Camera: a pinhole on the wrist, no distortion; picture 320 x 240 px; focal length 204.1 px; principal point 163.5 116.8 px. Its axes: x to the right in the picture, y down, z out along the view. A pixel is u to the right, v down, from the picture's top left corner.
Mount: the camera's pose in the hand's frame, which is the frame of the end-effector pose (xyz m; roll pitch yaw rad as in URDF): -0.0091 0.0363 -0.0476 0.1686 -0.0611 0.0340
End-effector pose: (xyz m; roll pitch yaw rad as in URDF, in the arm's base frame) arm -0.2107 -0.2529 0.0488 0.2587 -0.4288 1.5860
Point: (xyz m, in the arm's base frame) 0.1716 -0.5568 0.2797
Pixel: 102 30
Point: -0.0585 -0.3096 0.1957
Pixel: 184 37
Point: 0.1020 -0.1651 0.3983
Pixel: 280 19
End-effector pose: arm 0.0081 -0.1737 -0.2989 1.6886 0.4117 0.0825
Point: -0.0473 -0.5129 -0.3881
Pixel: 158 95
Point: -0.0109 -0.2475 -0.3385
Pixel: 174 38
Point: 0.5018 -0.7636 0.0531
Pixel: outside the picture
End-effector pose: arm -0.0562 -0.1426 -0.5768 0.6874 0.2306 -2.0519
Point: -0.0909 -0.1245 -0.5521
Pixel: 179 43
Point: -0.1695 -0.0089 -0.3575
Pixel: 106 130
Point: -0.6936 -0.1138 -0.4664
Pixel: 256 16
